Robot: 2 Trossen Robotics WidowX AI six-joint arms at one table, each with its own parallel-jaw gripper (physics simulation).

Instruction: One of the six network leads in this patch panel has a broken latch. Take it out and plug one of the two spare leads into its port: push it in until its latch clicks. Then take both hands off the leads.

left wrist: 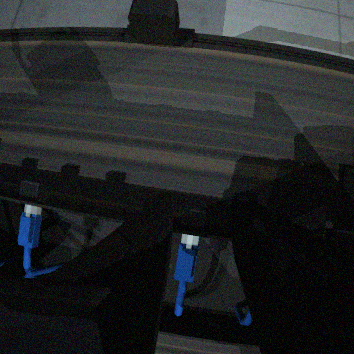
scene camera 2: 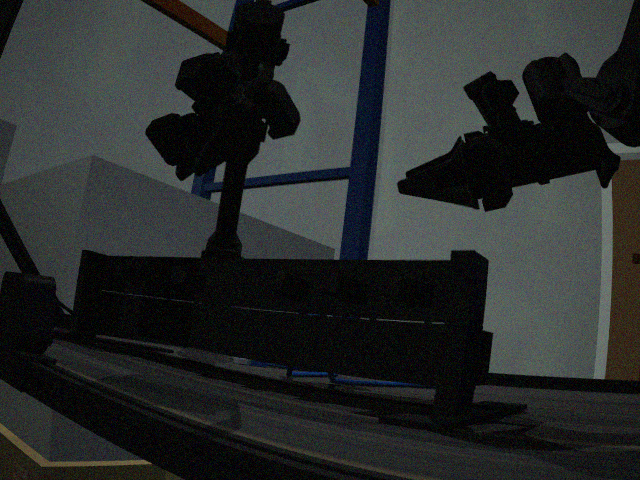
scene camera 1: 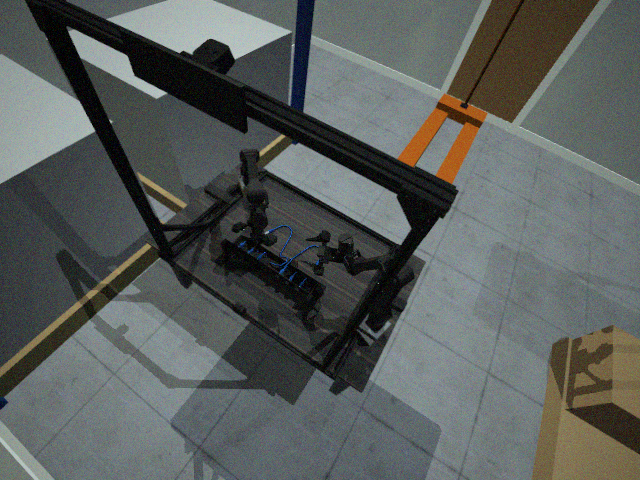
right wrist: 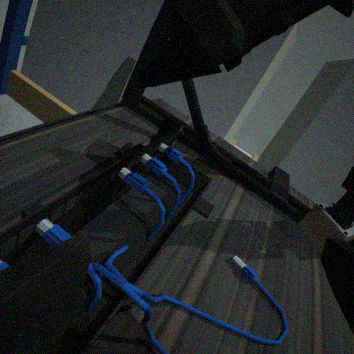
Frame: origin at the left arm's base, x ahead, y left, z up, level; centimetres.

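Where they show: left gripper, fingertip midpoint: [left wrist: 200, 206] [scene camera 2: 187, 175] [scene camera 1: 252, 251] [right wrist: 143, 83]; right gripper, fingertip midpoint: [scene camera 2: 402, 182] [scene camera 1: 303, 250] [right wrist: 209, 250]; left arm's base at its link origin: [right wrist: 338, 217]; right arm's base at its link origin: [scene camera 1: 375, 322].
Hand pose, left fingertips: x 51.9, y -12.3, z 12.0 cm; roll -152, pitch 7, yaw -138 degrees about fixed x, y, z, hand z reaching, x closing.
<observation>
Things, the pixels of their top centre, and the offset from my left fingertips. "*": a spot on its surface instead. Level surfaces: height alone.
- black patch panel at its top centre: [left wrist: 108, 215] [scene camera 2: 226, 287] [right wrist: 85, 196] [scene camera 1: 267, 268] dx +4.3, dy +5.2, dz -10.8 cm
- dark wooden table at its surface level: dz -18.9 cm
- spare lead at a spot on its surface: [right wrist: 245, 268] * dx -19.8, dy +13.9, dz -18.0 cm
The black patch panel [scene camera 1: 309, 291] [scene camera 2: 318, 295] [left wrist: 88, 191] stands across the dark wooden table [right wrist: 218, 218]. Blue leads sit in its ports. The right wrist view shows three side by side [right wrist: 135, 180] [right wrist: 154, 165] [right wrist: 170, 152], then an empty gap, then another lead [right wrist: 53, 232]. The left wrist view shows two plugged leads [left wrist: 29, 225] [left wrist: 186, 260]. A spare lead [right wrist: 245, 268] [scene camera 1: 286, 230] lies loose on the table behind the panel. My left gripper [scene camera 1: 263, 234] [scene camera 2: 223, 143] is shut and empty, raised above the panel. My right gripper [scene camera 1: 319, 252] [scene camera 2: 409, 187] is open and empty, up in the air beside the panel.
A black frame [scene camera 1: 347, 152] spans the table, with posts at its corners. A blue upright [scene camera 2: 366, 143] stands behind. Loose blue cables [right wrist: 119, 277] tangle on the table by the panel's base.
</observation>
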